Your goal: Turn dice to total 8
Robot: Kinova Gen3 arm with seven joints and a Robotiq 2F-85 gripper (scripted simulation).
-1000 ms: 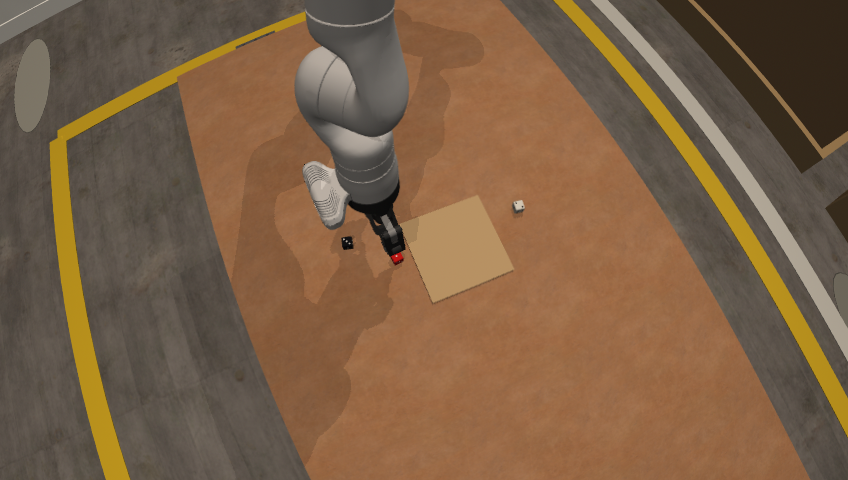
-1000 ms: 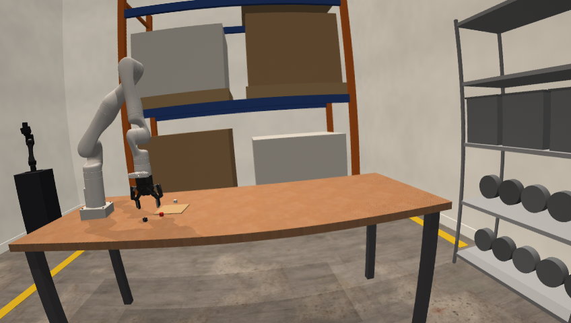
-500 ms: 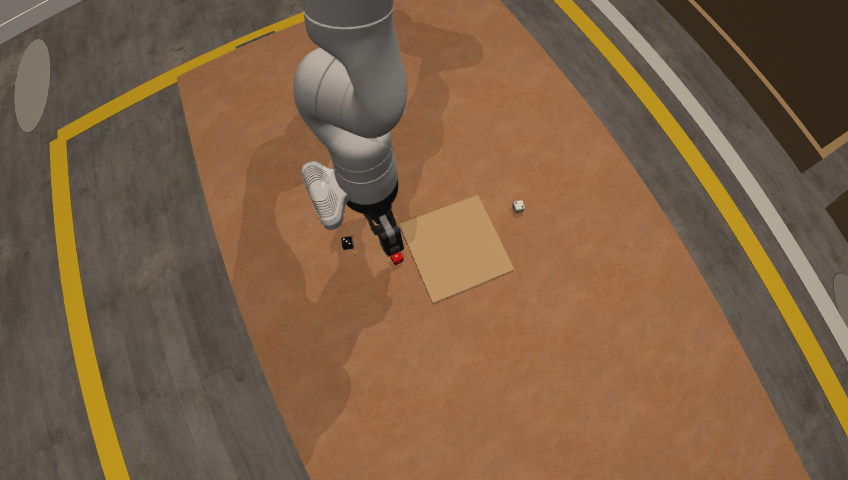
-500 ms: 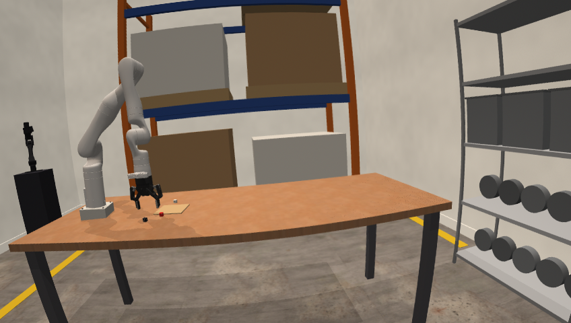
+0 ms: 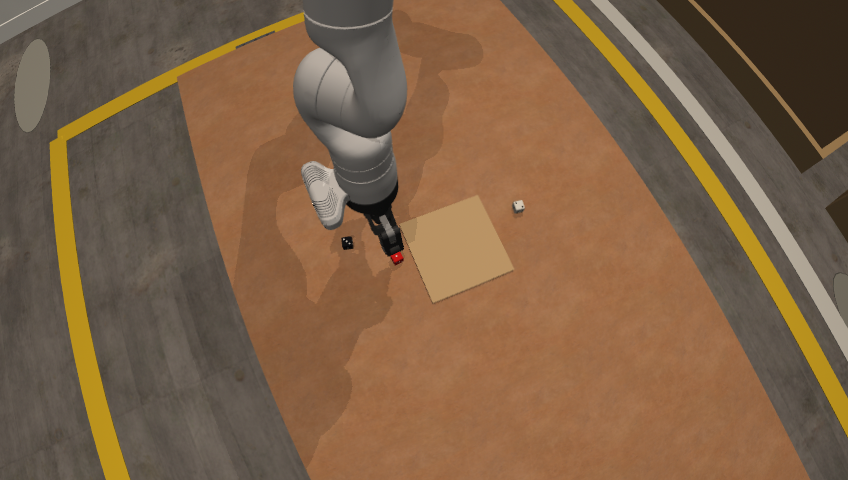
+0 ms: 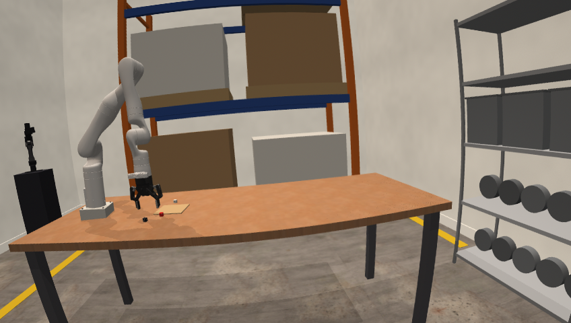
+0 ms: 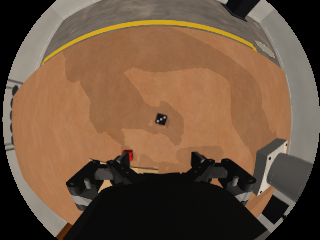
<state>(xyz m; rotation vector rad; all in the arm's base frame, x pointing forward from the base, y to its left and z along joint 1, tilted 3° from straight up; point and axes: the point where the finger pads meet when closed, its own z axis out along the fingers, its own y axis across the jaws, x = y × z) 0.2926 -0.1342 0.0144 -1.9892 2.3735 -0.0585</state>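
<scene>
Now: hand 50 mm short of the red die and 40 mm above it. The rest, counted from my hand: black die: 50 mm to the right, 40 mm below, 10 mm behind; tan mat: 90 mm ahead, 80 mm to the left, 40 mm below; white die: 210 mm to the left, 100 mm ahead, 40 mm below.
</scene>
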